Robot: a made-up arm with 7 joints.
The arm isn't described. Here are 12 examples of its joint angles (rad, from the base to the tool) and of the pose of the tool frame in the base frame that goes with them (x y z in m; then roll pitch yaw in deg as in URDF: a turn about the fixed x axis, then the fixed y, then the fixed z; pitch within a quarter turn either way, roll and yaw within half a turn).
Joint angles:
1: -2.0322 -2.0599 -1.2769 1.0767 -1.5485 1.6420 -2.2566
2: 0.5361 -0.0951 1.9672 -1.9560 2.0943 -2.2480 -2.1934
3: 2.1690 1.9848 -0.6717 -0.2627 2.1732 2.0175 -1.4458
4: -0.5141 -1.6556 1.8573 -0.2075 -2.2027 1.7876 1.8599
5: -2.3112 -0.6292 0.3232 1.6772 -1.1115 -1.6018 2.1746
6: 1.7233 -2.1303 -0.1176 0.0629 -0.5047 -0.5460 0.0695
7: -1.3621 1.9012 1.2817 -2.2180 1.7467 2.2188 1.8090
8: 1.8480 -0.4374 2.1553 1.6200 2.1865 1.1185 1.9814
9: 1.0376 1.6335 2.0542 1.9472 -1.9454 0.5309 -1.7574
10: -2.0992 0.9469 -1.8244 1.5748 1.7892 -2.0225 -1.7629
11: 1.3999 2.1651 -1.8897 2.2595 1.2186 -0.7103 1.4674
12: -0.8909 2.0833 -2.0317 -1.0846 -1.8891 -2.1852 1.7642
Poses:
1: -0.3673 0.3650 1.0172 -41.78 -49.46 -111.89
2: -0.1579 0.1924 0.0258 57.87 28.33 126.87
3: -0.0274 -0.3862 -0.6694 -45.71 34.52 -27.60
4: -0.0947 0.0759 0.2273 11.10 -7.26 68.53
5: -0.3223 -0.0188 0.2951 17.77 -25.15 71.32
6: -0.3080 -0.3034 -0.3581 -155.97 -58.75 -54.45
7: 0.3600 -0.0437 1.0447 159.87 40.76 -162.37
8: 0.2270 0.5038 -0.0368 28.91 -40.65 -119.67
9: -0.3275 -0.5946 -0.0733 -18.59 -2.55 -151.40
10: -0.1383 -0.5676 0.4177 -35.74 -17.52 -134.03
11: -0.0254 0.2117 -0.5458 -10.66 -40.56 -23.79
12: 0.2930 0.1519 0.4360 36.71 -70.05 -32.13
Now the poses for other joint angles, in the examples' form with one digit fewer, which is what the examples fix.
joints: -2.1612 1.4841 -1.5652 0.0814 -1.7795 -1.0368 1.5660
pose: -0.586 -0.295 0.873 113.3 -4.2 -56.8
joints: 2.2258 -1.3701 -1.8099 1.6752 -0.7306 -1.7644 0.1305
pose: 0.184 0.625 0.380 113.3 22.5 61.3
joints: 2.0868 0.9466 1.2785 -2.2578 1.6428 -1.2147 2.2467
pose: -0.071 -0.227 -0.223 -110.7 -34.1 -114.1
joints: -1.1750 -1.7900 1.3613 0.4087 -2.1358 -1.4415 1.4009
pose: -0.031 0.583 0.083 -144.1 -15.3 -108.7
